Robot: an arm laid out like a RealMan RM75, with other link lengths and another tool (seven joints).
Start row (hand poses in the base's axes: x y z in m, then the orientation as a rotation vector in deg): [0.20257, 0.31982, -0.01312, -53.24, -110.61, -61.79]
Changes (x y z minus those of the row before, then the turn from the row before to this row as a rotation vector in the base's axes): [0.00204, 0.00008, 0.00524, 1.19, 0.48, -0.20]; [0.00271, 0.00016, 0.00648, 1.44, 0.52, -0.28]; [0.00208, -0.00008, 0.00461, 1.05, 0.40, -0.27]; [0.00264, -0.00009, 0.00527, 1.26, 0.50, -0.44]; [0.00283, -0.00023, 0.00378, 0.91, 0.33, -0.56]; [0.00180, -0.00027, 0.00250, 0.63, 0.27, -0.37]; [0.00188, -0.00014, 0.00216, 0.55, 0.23, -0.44]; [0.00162, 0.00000, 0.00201, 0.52, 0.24, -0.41]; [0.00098, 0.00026, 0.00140, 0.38, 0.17, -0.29]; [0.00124, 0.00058, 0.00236, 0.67, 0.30, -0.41]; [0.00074, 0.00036, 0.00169, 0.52, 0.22, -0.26]
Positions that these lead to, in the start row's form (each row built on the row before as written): [0.20461, 0.31990, -0.00788, -52.98, -109.32, -62.62]; [0.20732, 0.32006, -0.00140, -52.67, -107.80, -63.67]; [0.20940, 0.31998, 0.00321, -52.52, -106.65, -64.45]; [0.21204, 0.31989, 0.00848, -52.46, -105.22, -65.44]; [0.21487, 0.31966, 0.01226, -52.65, -104.14, -66.31]; [0.21667, 0.31939, 0.01476, -52.78, -103.36, -66.87]; [0.21855, 0.31925, 0.01692, -53.00, -102.65, -67.43]; [0.22017, 0.31925, 0.01893, -53.21, -101.96, -67.94]; [0.22115, 0.31951, 0.02033, -53.35, -101.46, -68.31]; [0.22239, 0.32009, 0.02269, -53.50, -100.61, -68.89]; [0.22313, 0.32045, 0.02438, -53.55, -99.97, -69.31]
